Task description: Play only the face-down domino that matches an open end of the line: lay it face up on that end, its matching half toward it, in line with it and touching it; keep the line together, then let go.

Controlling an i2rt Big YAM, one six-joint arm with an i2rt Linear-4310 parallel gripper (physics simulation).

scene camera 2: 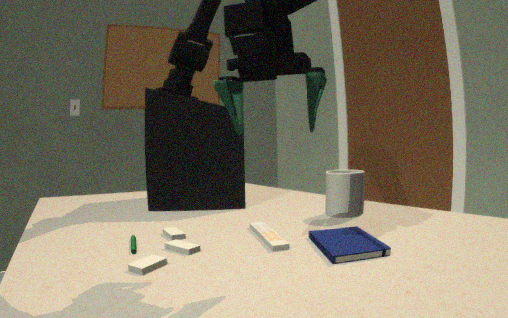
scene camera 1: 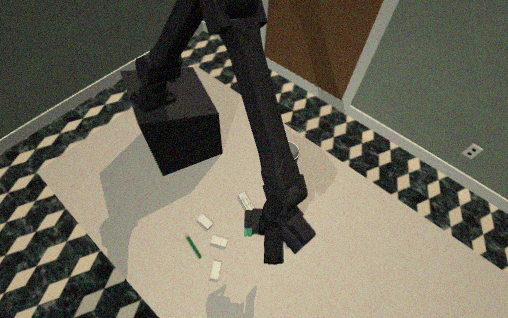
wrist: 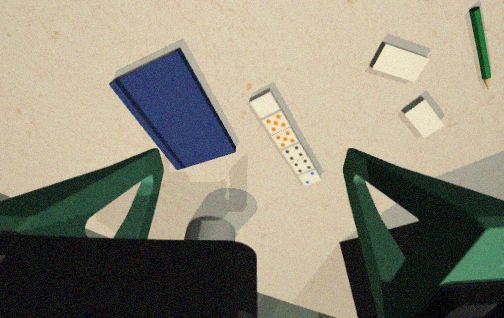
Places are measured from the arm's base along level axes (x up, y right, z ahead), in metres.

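Pixels of known places: gripper, between the fingertips: (scene camera 2: 275,133) (wrist: 253,158); arm's base, origin of its link: (scene camera 2: 174,98) (scene camera 1: 154,98).
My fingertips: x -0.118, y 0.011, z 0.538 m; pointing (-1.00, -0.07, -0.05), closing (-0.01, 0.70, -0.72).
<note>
Ahead of a thing's pixels: the offset from my fingertips to its top centre. "spot": to the spot under its first point.
The domino line (scene camera 1: 244,200) (scene camera 2: 269,236) (wrist: 282,133) lies face up and straight. In the wrist view its far end is a blank half @(spot: dx -0.167, dy -0.036, dz -0.052 m) (wrist: 265,104), followed by orange fives and black fours; its near end is a blue two @(dx -0.167, dy -0.071, dz -0.171 m) (wrist: 311,178). Three face-down dominoes lie apart from it: one nearest the base @(dx -0.167, dy +0.090, dz -0.206 m) (scene camera 1: 204,221) (scene camera 2: 174,233) (wrist: 423,117), a middle one @(dx -0.167, dy +0.100, dz -0.118 m) (scene camera 1: 219,241) (scene camera 2: 182,246) (wrist: 400,61) and a third @(dx -0.167, dy +0.170, dz -0.055 m) (scene camera 1: 215,270) (scene camera 2: 147,264), which does not show in the wrist view. My gripper (scene camera 2: 277,132) (wrist: 253,158) is open and empty, pointing down high above the table.
A blue notebook @(dx -0.165, dy -0.126, dz +0.011 m) (scene camera 2: 349,243) (wrist: 175,107) lies beside the line, hidden by the arm in scene camera 1. A grey mug @(dx -0.079, dy -0.308, dz -0.187 m) (scene camera 2: 345,193) (wrist: 212,231) stands behind it. A green pencil @(dx -0.169, dy +0.173, dz -0.175 m) (scene camera 1: 194,247) (scene camera 2: 133,244) (wrist: 480,45) lies beyond the face-down dominoes. The black base block (scene camera 1: 185,135) (scene camera 2: 195,155) stands behind.
</note>
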